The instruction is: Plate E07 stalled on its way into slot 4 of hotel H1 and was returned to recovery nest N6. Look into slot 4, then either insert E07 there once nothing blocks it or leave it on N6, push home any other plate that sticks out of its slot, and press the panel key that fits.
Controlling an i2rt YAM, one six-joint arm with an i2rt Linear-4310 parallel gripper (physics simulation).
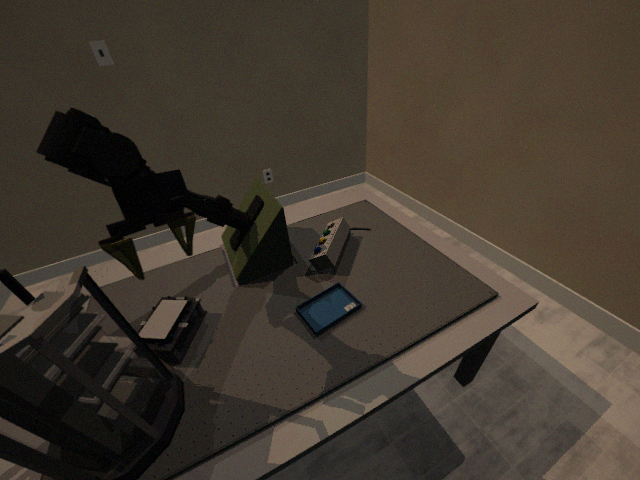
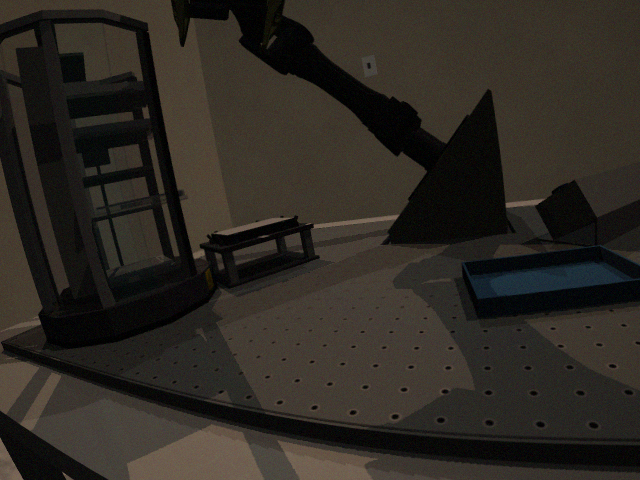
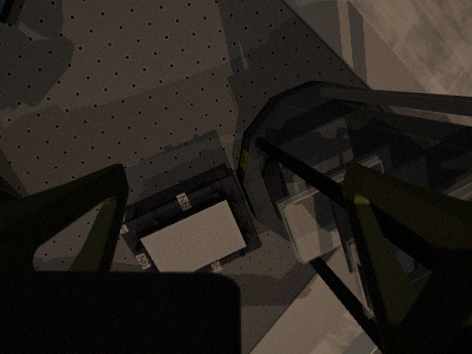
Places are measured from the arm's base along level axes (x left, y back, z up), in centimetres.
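Pixels of known places: gripper, between the fingertips: (image 1: 167,266) (image 2: 223,46) (image 3: 235,175); arm's base, origin of its link: (image 1: 247,223) (image 2: 442,161).
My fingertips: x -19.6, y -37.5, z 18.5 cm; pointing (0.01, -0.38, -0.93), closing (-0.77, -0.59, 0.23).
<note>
Ahead of a thing's pixels: the offset from my fingertips to its top centre.
Plate E07, a pale-topped plate {dx -10.3, dy +13.2, dz -23.5 cm} (image 1: 164,317) (image 2: 253,229) (image 3: 195,237), rests on the dark recovery nest N6 {dx -10.3, dy +13.2, dz -23.4 cm} (image 1: 181,345) (image 2: 230,266) (image 3: 183,201). Hotel H1, a dark open frame {dx -21.7, dy -4.9, dz +8.4 cm} (image 1: 118,317) (image 2: 161,155) (image 3: 300,169), stands beside the nest. A clear plate (image 2: 176,195) (image 3: 305,232) pokes out past the hotel's front post; its slot number cannot be read. The inside of slot 4 cannot be made out in the dim light. My gripper (image 1: 165,266) (image 2: 223,46) (image 3: 235,175) is open and empty, high above the nest and hotel. The key panel {dx +43.7, dy +21.6, dz -22.6 cm} (image 1: 333,245) (image 2: 567,211) shows blue, yellow, green and dark keys.
A blue tray {dx +30.8, dy -0.2, dz -29.2 cm} (image 1: 338,320) (image 2: 558,300) lies on the perforated board between the panel and the table's front edge. The arm's green wedge base (image 1: 269,240) (image 2: 460,198) stands between nest and panel. The hotel's upright posts and shelves rise close beside the nest.
</note>
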